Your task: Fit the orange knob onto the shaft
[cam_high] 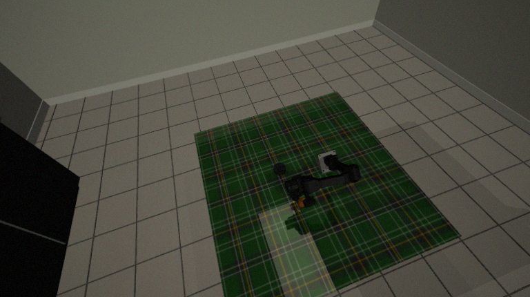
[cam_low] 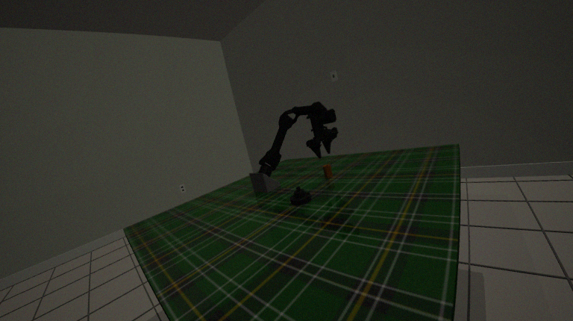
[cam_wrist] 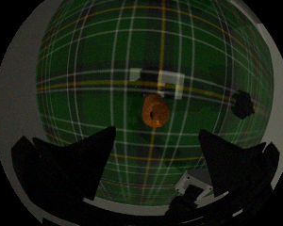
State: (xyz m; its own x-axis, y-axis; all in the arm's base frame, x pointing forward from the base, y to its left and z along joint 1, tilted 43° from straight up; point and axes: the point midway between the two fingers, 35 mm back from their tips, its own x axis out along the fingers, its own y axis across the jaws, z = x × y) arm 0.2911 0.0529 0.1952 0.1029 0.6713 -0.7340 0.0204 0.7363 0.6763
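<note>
Now: the orange knob 8 cm below my gripper tip. Also, from my gripper tip: D-shaped shaft: 28 cm to the right, 8 cm below, 1 cm ahead.
</note>
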